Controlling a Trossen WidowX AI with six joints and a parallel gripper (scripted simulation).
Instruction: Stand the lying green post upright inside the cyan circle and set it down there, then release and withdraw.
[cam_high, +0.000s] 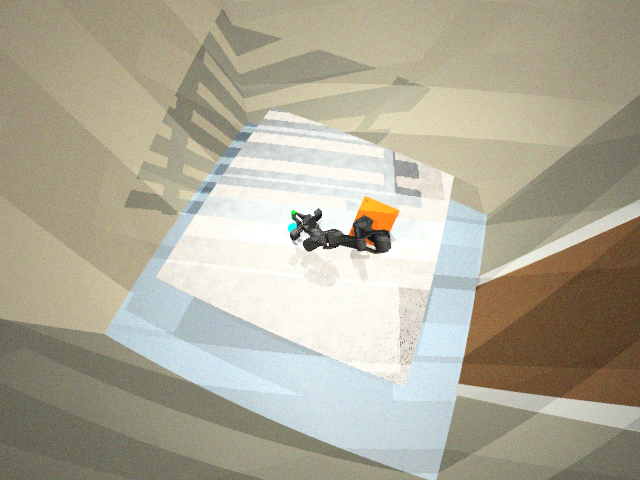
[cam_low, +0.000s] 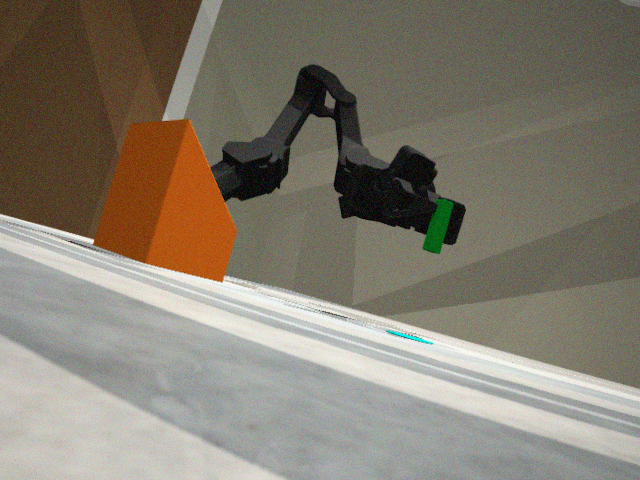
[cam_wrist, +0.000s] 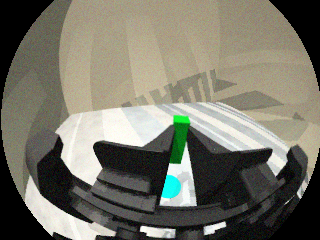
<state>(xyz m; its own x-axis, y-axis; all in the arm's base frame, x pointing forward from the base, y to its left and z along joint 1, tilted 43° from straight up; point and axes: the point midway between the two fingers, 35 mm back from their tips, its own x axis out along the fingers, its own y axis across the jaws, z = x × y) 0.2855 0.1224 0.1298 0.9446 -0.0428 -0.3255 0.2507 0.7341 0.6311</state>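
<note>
Now: the cyan circle 160 mm below my gripper tip. Also, from my gripper tip: green post: 20 mm below.
</note>
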